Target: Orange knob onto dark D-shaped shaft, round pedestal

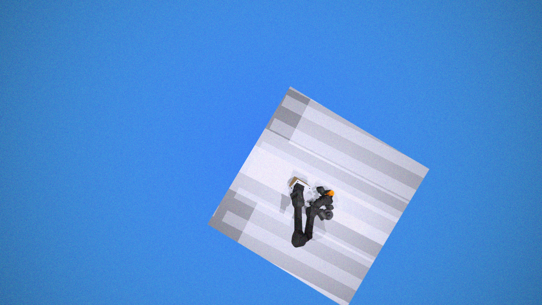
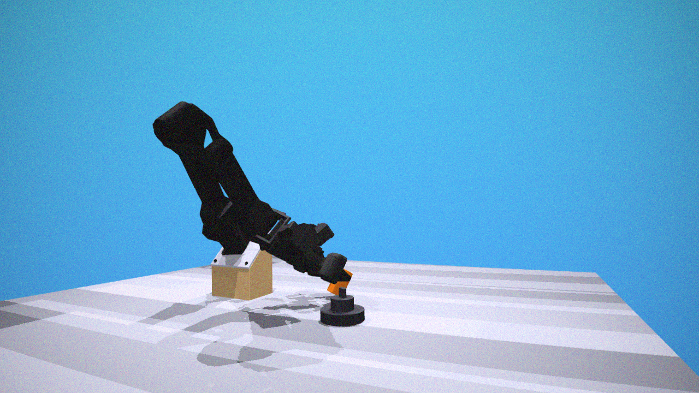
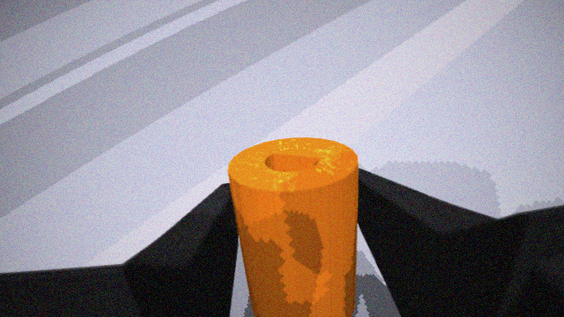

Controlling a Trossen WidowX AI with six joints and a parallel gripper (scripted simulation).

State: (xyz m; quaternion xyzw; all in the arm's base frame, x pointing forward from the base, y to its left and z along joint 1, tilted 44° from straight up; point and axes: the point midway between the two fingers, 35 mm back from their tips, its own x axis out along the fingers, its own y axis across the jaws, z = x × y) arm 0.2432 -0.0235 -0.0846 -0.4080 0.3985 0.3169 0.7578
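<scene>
Now: gripper tip 1 cm past the orange knob, 1 cm to the left of it and 1 cm above it. The rest, counted from my gripper tip: pedestal: 7 cm ahead, 17 cm to the right, 1 cm below.
</scene>
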